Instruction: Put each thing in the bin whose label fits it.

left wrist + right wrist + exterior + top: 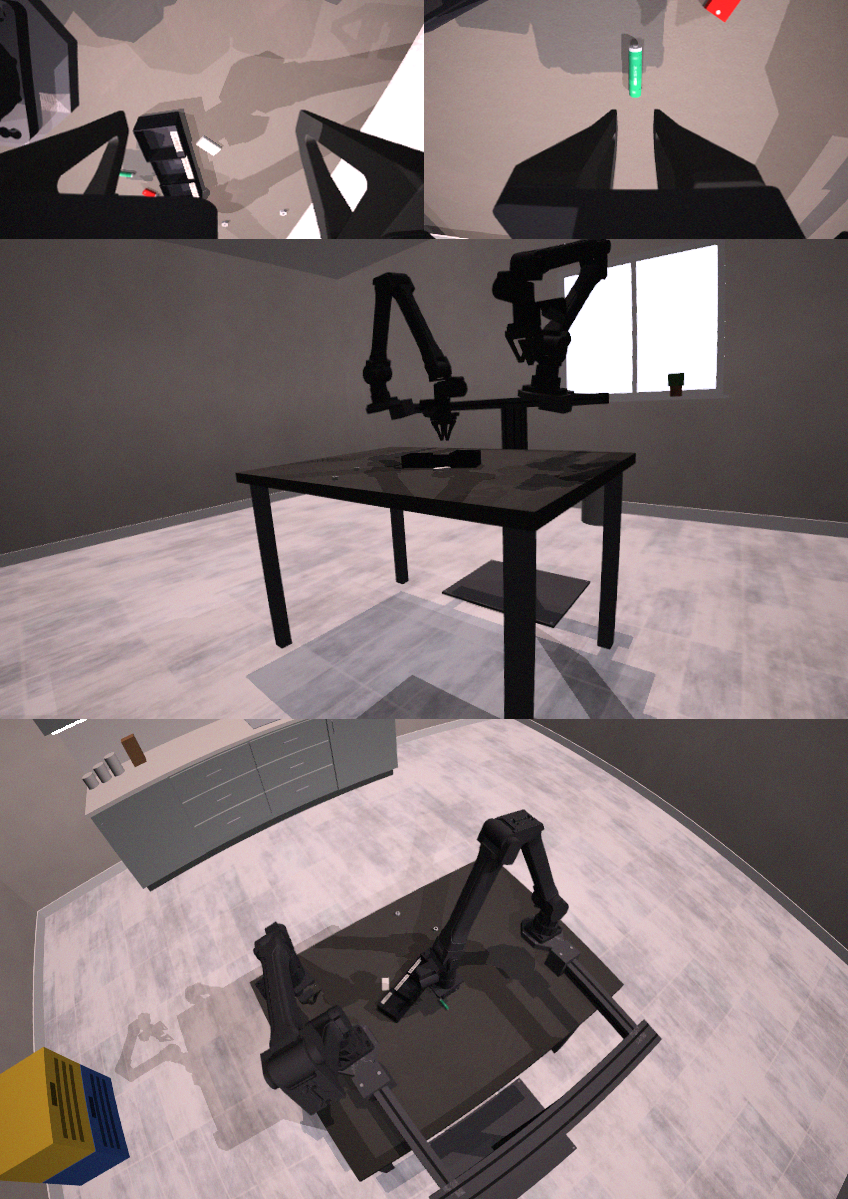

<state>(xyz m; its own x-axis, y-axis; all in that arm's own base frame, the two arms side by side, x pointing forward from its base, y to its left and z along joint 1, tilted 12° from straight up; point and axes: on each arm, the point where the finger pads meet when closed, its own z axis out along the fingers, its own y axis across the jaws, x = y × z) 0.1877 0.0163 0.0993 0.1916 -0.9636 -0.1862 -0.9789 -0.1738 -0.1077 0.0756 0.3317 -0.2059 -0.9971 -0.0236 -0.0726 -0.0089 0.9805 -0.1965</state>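
The green battery is 8 cm below my right hand. The rest, counted from my right hand: black labelled bin (12 cm ahead, 7 cm to the left, 6 cm below); then red usb stick (8 cm below, 7 cm to the right, 7 cm ahead); then white card (18 cm ahead, 13 cm to the left, 8 cm below).
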